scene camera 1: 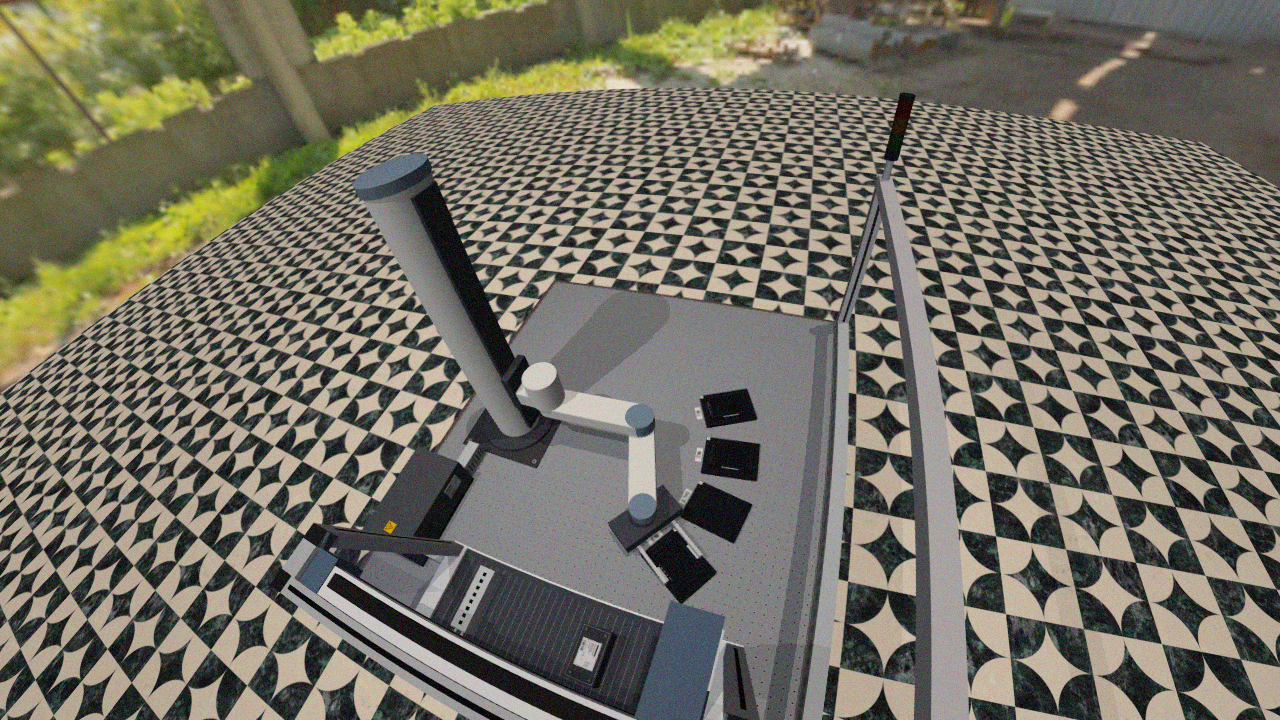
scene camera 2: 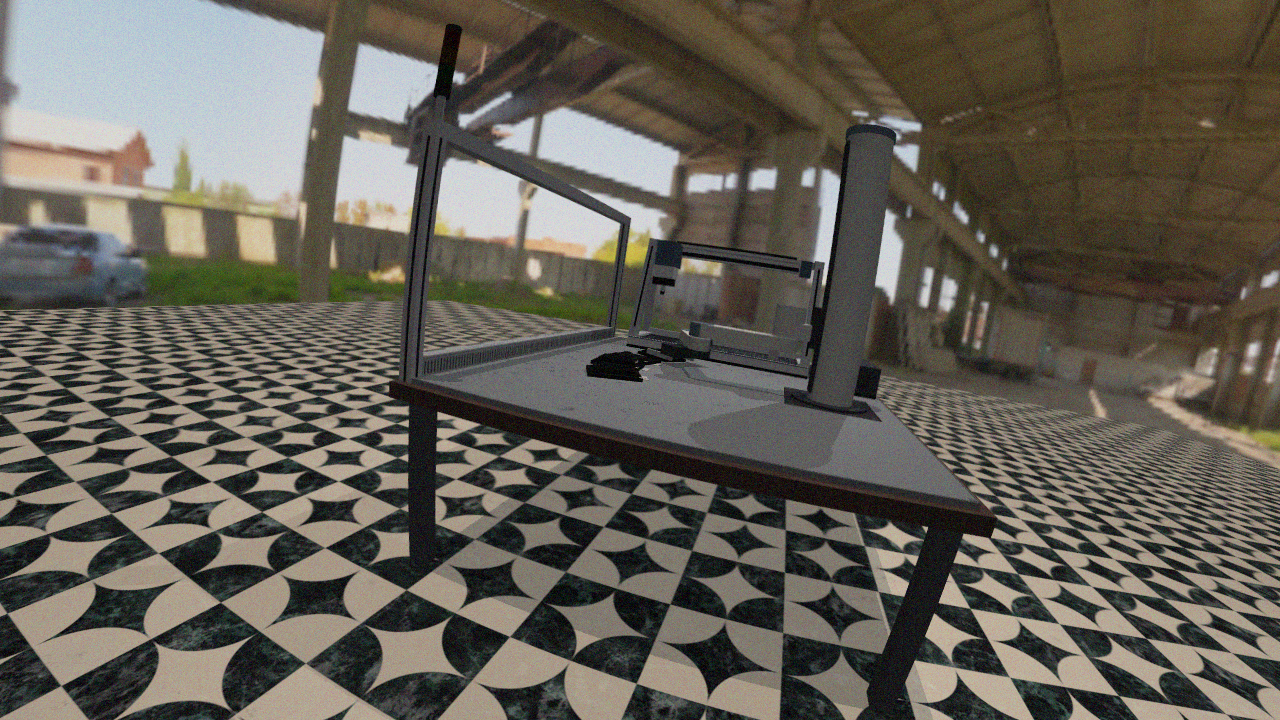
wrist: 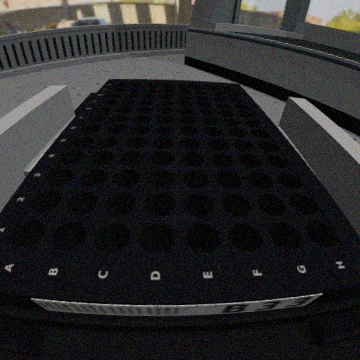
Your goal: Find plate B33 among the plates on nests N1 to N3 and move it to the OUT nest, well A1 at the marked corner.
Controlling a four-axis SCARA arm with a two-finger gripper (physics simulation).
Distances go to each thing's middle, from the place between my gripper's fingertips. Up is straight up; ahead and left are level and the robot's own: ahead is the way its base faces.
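The N3 nest (scene camera 1: 681, 597) has my gripper 10 mm above it, 10 mm to the right of it and 20 mm past it. There is the black plate (scene camera 1: 680, 566) too, 10 mm to the left of my hand and 20 mm behind it. As for the OUT tray (scene camera 1: 710, 508), I see it 30 mm ahead of my hand, 10 mm below it and 180 mm to the left of it. Going by their middles, the OUT tray is the farthest from my gripper of the things named here.
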